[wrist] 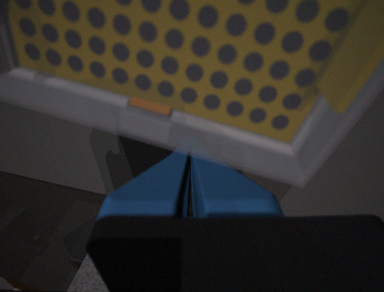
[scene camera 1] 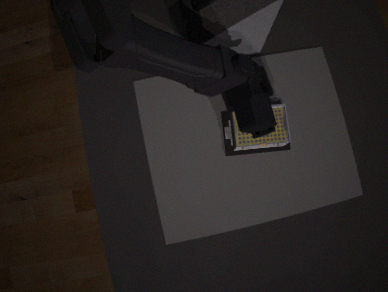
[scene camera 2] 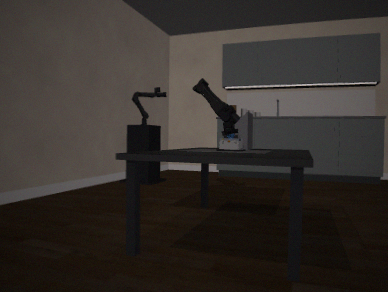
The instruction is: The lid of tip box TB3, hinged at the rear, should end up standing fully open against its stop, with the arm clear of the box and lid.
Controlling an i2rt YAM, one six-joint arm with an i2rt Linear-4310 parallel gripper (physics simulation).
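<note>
Tip box TB3 is white with a yellow rack full of dark round holes and an orange mark at one edge. Its lid is clear and faint; a hazy, see-through strip of it seems to show over the box edge in the wrist view. The lid's angle cannot be told. My gripper is shut and empty, its blue fingers pressed together. The tips are at the box edge and look blurred behind the clear strip; whether they touch it cannot be told. The arm covers part of the box from above.
The box stands in a dark holder on a pale mat on the dark table. A grey upright panel stands close beside the arm. Another arm stands on a black pedestal in the background.
</note>
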